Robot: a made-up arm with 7 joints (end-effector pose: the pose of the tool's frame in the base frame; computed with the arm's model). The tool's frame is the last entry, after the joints.
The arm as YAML. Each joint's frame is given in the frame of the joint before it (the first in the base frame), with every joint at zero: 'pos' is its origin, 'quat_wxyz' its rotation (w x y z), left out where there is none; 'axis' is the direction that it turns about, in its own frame. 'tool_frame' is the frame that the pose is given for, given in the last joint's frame.
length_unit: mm
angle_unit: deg
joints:
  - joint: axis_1
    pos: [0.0, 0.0, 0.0]
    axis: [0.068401, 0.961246, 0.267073]
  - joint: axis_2
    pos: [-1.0, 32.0, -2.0]
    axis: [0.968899, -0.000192, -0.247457]
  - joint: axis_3
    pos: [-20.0, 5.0, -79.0]
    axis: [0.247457, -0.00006, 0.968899]
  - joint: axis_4
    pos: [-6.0, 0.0, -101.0]
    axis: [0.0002, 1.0, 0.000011]
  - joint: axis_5
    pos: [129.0, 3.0, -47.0]
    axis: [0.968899, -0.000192, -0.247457]
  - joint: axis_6
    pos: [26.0, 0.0, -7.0]
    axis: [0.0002, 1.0, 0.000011]
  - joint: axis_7
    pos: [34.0, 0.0, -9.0]
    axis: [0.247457, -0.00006, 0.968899]
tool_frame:
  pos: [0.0, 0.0, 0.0]
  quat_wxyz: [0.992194, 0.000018, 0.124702, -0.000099]
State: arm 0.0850 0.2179 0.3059 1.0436 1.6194 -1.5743 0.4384
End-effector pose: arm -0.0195 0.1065 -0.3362 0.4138 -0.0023 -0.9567
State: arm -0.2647 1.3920 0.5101 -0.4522 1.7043 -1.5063 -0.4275
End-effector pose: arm 0.1805 0.1537 0.0378 -2.4118 -0.1392 1.0698
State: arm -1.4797 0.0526 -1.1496 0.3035 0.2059 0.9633 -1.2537
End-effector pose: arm 0.2449 -0.1941 -0.0560 1.3826 0.7172 -1.5162
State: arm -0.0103 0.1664 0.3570 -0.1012 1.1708 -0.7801 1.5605
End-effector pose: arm 0.1582 0.1175 -0.1993 0.7500 -1.2729 0.9682
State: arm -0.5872 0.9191 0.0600 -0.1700 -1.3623 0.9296 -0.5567
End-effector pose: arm 0.2521 0.1233 -0.0410 -0.3813 0.4327 -1.0601
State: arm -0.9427 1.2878 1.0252 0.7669 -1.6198 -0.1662 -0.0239
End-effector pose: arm 0.1246 0.3625 0.0949 -1.0684 -1.5096 0.4581
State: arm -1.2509 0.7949 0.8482 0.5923 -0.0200 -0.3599 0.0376
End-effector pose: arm 0.2469 0.2733 0.0715 0.0684 -1.0537 0.8267
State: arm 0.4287 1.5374 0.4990 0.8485 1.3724 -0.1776 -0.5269
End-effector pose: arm 0.0932 0.3850 -0.0123 2.1888 2.0519 -0.3674
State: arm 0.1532 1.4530 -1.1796 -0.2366 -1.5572 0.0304 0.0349
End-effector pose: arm -0.0117 0.1584 -0.2255 -0.2868 1.5800 -0.1824
